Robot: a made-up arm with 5 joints. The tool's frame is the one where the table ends. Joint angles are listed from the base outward.
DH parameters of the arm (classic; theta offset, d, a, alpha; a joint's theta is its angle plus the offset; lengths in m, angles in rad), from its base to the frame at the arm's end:
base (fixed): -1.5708 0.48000 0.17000 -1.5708
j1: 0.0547 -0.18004 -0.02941 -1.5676
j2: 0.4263 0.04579 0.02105 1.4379
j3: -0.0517 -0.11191 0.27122 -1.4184
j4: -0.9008 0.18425 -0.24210 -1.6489
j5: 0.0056 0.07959 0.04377 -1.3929
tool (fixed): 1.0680 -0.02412 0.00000 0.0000
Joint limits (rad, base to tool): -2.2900..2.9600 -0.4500..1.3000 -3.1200..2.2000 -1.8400..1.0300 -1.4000..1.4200
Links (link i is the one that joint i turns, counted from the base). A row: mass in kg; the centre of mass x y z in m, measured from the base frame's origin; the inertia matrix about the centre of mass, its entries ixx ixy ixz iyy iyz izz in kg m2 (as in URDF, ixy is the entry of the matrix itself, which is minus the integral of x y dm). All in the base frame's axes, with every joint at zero. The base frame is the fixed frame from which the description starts. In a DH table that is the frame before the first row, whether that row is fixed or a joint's. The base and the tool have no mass.
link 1: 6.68; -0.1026 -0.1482 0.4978; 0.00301 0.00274 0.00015 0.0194 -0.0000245 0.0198
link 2: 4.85; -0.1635 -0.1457 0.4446; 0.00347 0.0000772 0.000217 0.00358 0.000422 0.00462
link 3: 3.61; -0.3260 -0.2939 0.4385; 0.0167 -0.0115 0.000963 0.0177 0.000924 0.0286
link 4: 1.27; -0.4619 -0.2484 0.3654; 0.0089 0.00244 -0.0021 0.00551 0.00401 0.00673
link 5: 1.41; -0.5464 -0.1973 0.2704; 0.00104 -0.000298 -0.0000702 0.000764 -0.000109 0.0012
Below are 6 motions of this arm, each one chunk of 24 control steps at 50 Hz.
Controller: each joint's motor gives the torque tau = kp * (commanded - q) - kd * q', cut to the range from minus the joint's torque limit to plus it. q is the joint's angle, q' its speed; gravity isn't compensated. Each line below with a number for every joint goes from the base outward.
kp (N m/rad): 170 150 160 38 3.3
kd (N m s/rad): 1.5 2.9 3 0.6 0.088
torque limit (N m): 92 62 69 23 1.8
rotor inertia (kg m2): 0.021 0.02 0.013 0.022 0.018
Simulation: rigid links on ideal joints. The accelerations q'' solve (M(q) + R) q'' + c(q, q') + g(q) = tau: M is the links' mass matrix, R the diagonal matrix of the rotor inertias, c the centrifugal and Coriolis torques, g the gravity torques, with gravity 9.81 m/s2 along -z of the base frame. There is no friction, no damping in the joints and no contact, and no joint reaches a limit. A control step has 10 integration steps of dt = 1/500 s. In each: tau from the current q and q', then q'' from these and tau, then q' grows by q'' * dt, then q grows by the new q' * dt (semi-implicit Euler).
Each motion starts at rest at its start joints. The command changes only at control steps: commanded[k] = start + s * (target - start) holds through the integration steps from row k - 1 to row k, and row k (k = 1, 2, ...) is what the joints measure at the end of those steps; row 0 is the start. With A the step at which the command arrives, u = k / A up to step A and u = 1 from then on. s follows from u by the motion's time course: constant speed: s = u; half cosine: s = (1 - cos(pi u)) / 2; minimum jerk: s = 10 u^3 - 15 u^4 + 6 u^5; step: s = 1 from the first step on.
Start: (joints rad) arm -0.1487 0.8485 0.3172 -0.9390 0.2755
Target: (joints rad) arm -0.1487 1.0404 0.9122 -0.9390 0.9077
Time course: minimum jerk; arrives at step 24
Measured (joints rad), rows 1 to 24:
1: -0.1520 0.8498 0.3220 -0.9428 0.2768
2: -0.1605 0.8529 0.3346 -0.9518 0.2791
3: -0.1717 0.8562 0.3538 -0.9634 0.2807
4: -0.1836 0.8589 0.3784 -0.9758 0.2800
5: -0.1950 0.8609 0.4065 -0.9875 0.2765
6: -0.2050 0.8629 0.4367 -0.9983 0.2704
7: -0.2134 0.8655 0.4679 -1.0082 0.2634
8: -0.2197 0.8696 0.4997 -1.0176 0.2578
9: -0.2237 0.8756 0.5322 -1.0271 0.2564
10: -0.2256 0.8839 0.5659 -1.0366 0.2622
11: -0.2257 0.8947 0.6013 -1.0455 0.2781
12: -0.2245 0.9080 0.6389 -1.0531 0.3060
13: -0.2228 0.9239 0.6788 -1.0582 0.3469
14: -0.2209 0.9420 0.7211 -1.0601 0.4010
15: -0.2192 0.9622 0.7653 -1.0582 0.4668
16: -0.2178 0.9842 0.8105 -1.0524 0.5420
17: -0.2165 1.0074 0.8555 -1.0430 0.6236
18: -0.2154 1.0312 0.8986 -1.0305 0.7077
19: -0.2141 1.0549 0.9385 -1.0154 0.7902
20: -0.2126 1.0774 0.9733 -0.9983 0.8672
21: -0.2108 1.0975 1.0019 -0.9801 0.9351
22: -0.2087 1.1141 1.0232 -0.9615 0.9909
23: -0.2063 1.1262 1.0366 -0.9439 1.0325
24: -0.2035 1.1328 1.0423 -0.9288 1.0586

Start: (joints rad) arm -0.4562 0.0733 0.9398 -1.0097 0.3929
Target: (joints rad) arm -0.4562 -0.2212 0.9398 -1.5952 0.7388
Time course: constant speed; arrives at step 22
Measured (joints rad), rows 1 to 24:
1: -0.4558 0.0710 0.9462 -1.0171 0.3948
2: -0.4520 0.0646 0.9604 -1.0397 0.3989
3: -0.4432 0.0559 0.9775 -1.0768 0.4037
4: -0.4321 0.0477 0.9945 -1.1233 0.4080
5: -0.4217 0.0416 1.0101 -1.1722 0.4109
6: -0.4137 0.0365 1.0241 -1.2173 0.4118
7: -0.4077 0.0306 1.0357 -1.2549 0.4103
8: -0.4028 0.0223 1.0443 -1.2838 0.4067
9: -0.3986 0.0114 1.0491 -1.3045 0.4019
10: -0.3952 -0.0013 1.0502 -1.3185 0.3975
11: -0.3932 -0.0151 1.0482 -1.3284 0.3954
12: -0.3927 -0.0296 1.0439 -1.3368 0.3973
13: -0.3939 -0.0446 1.0385 -1.3468 0.4048
14: -0.3965 -0.0603 1.0326 -1.3609 0.4188
15: -0.4000 -0.0765 1.0269 -1.3808 0.4399
16: -0.4042 -0.0935 1.0216 -1.4073 0.4678
17: -0.4087 -0.1109 1.0170 -1.4399 0.5019
18: -0.4133 -0.1289 1.0129 -1.4772 0.5408
19: -0.4177 -0.1473 1.0093 -1.5175 0.5831
20: -0.4217 -0.1660 1.0060 -1.5585 0.6271
21: -0.4252 -0.1847 1.0029 -1.5984 0.6712
22: -0.4281 -0.2031 0.9999 -1.6357 0.7137
23: -0.4320 -0.2185 0.9975 -1.6684 0.7525
24: -0.4367 -0.2290 0.9950 -1.6944 0.7847

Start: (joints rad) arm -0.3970 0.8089 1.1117 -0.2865 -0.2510
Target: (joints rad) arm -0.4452 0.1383 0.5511 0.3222 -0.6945
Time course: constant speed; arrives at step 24
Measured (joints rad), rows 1 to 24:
1: -0.3986 0.8075 1.1139 -0.2908 -0.2539
2: -0.4032 0.8034 1.1165 -0.2977 -0.2641
3: -0.4103 0.7954 1.1146 -0.2995 -0.2848
4: -0.4192 0.7820 1.1058 -0.2915 -0.3170
5: -0.4285 0.7614 1.0893 -0.2727 -0.3602
6: -0.4367 0.7331 1.0656 -0.2450 -0.4118
7: -0.4422 0.6975 1.0355 -0.2120 -0.4679
8: -0.4439 0.6564 1.0003 -0.1782 -0.5241
9: -0.4419 0.6122 0.9619 -0.1473 -0.5759
10: -0.4373 0.5676 0.9228 -0.1216 -0.6196
11: -0.4324 0.5252 0.8856 -0.1018 -0.6525
12: -0.4297 0.4868 0.8526 -0.0868 -0.6736
13: -0.4314 0.4532 0.8254 -0.0744 -0.6830
14: -0.4380 0.4244 0.8042 -0.0616 -0.6822
15: -0.4482 0.3991 0.7876 -0.0458 -0.6738
16: -0.4590 0.3758 0.7732 -0.0247 -0.6608
17: -0.4667 0.3527 0.7581 0.0030 -0.6462
18: -0.4685 0.3285 0.7402 0.0373 -0.6329
19: -0.4633 0.3030 0.7187 0.0772 -0.6231
20: -0.4524 0.2767 0.6946 0.1205 -0.6181
21: -0.4395 0.2509 0.6703 0.1649 -0.6188
22: -0.4290 0.2267 0.6485 0.2080 -0.6257
23: -0.4238 0.2044 0.6306 0.2484 -0.6392
24: -0.4238 0.1832 0.6155 0.2857 -0.6601

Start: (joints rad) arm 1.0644 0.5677 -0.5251 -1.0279 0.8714
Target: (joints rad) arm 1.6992 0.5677 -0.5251 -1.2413 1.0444
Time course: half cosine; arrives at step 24
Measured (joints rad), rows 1 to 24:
1: 1.0633 0.5627 -0.5223 -1.0266 0.8723
2: 1.0670 0.5512 -0.5150 -1.0261 0.8736
3: 1.0821 0.5364 -0.5045 -1.0304 0.8737
4: 1.1080 0.5197 -0.4928 -1.0418 0.8715
5: 1.1395 0.5021 -0.4816 -1.0611 0.8664
6: 1.1728 0.4843 -0.4726 -1.0878 0.8584
7: 1.2072 0.4674 -0.4670 -1.1207 0.8477
8: 1.2441 0.4522 -0.4659 -1.1579 0.8352
9: 1.2837 0.4394 -0.4698 -1.1968 0.8223
10: 1.3251 0.4289 -0.4780 -1.2345 0.8107
11: 1.3667 0.4205 -0.4893 -1.2691 0.8022
12: 1.4078 0.4143 -0.5023 -1.2992 0.7986
13: 1.4482 0.4103 -0.5155 -1.3245 0.8011
14: 1.4880 0.4086 -0.5276 -1.3451 0.8106
15: 1.5266 0.4091 -0.5375 -1.3614 0.8272
16: 1.5636 0.4114 -0.5443 -1.3735 0.8506
17: 1.5982 0.4150 -0.5476 -1.3817 0.8795
18: 1.6299 0.4193 -0.5474 -1.3861 0.9124
19: 1.6582 0.4240 -0.5441 -1.3871 0.9474
20: 1.6824 0.4285 -0.5383 -1.3852 0.9822
21: 1.7020 0.4326 -0.5309 -1.3811 1.0148
22: 1.7164 0.4363 -0.5227 -1.3754 1.0431
23: 1.7251 0.4394 -0.5147 -1.3687 1.0658
24: 1.7280 0.4422 -0.5077 -1.3617 1.0815

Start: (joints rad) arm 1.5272 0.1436 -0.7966 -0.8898 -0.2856
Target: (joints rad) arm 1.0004 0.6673 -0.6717 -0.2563 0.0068
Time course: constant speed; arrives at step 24
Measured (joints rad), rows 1 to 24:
1: 1.5185 0.1390 -0.7900 -0.8924 -0.2854
2: 1.5022 0.1296 -0.7759 -0.8988 -0.2856
3: 1.4866 0.1201 -0.7598 -0.9070 -0.2870
4: 1.4743 0.1128 -0.7445 -0.9140 -0.2900
5: 1.4624 0.1084 -0.7301 -0.9166 -0.2948
6: 1.4478 0.1075 -0.7164 -0.9125 -0.3011
7: 1.4298 0.1114 -0.7043 -0.9004 -0.3082
8: 1.4090 0.1211 -0.6945 -0.8807 -0.3155
9: 1.3856 0.1374 -0.6878 -0.8541 -0.3218
10: 1.3597 0.1608 -0.6842 -0.8221 -0.3259
11: 1.3316 0.1910 -0.6835 -0.7860 -0.3266
12: 1.3018 0.2272 -0.6854 -0.7471 -0.3228
13: 1.2713 0.2684 -0.6894 -0.7064 -0.3135
14: 1.2410 0.3130 -0.6944 -0.6643 -0.2980
15: 1.2118 0.3591 -0.6994 -0.6211 -0.2758
16: 1.1842 0.4048 -0.7030 -0.5765 -0.2470
17: 1.1584 0.4481 -0.7039 -0.5305 -0.2121
18: 1.1342 0.4874 -0.7012 -0.4829 -0.1722
19: 1.1109 0.5214 -0.6945 -0.4343 -0.1290
20: 1.0880 0.5495 -0.6839 -0.3854 -0.0846
21: 1.0649 0.5717 -0.6703 -0.3373 -0.0416
22: 1.0411 0.5885 -0.6547 -0.2911 -0.0028
23: 1.0168 0.6012 -0.6385 -0.2481 0.0293
24: 0.9920 0.6111 -0.6234 -0.2091 0.0528

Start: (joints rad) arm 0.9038 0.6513 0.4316 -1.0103 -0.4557
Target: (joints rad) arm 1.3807 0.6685 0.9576 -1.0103 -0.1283
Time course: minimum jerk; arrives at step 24
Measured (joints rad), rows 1 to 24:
1: 0.8984 0.6484 0.4341 -1.0082 -0.4561
2: 0.8861 0.6399 0.4411 -1.0063 -0.4573
3: 0.8723 0.6260 0.4525 -1.0108 -0.4592
4: 0.8618 0.6072 0.4673 -1.0270 -0.4619
5: 0.8573 0.5853 0.4835 -1.0567 -0.4649
6: 0.8599 0.5625 0.4989 -1.0985 -0.4675
7: 0.8691 0.5403 0.5121 -1.1477 -0.4684
8: 0.8838 0.5198 0.5232 -1.1980 -0.4661
9: 0.9023 0.5014 0.5334 -1.2428 -0.4585
10: 0.9234 0.4849 0.5448 -1.2773 -0.4438
11: 0.9467 0.4703 0.5598 -1.2995 -0.4205
12: 0.9719 0.4583 0.5803 -1.3106 -0.3881
13: 0.9991 0.4499 0.6073 -1.3132 -0.3473
14: 1.0282 0.4466 0.6412 -1.3106 -0.2999
15: 1.0587 0.4496 0.6814 -1.3052 -0.2486
16: 1.0903 0.4601 0.7265 -1.2980 -0.1971
17: 1.1227 0.4782 0.7743 -1.2886 -0.1491
18: 1.1560 0.5033 0.8225 -1.2750 -0.1084
19: 1.1901 0.5338 0.8688 -1.2552 -0.0781
20: 1.2247 0.5675 0.9113 -1.2271 -0.0604
21: 1.2594 0.6020 0.9486 -1.1897 -0.0565
22: 1.2933 0.6351 0.9798 -1.1431 -0.0664
23: 1.3255 0.6646 1.0040 -1.0891 -0.0886
24: 1.3550 0.6890 1.0210 -1.0306 -0.1208

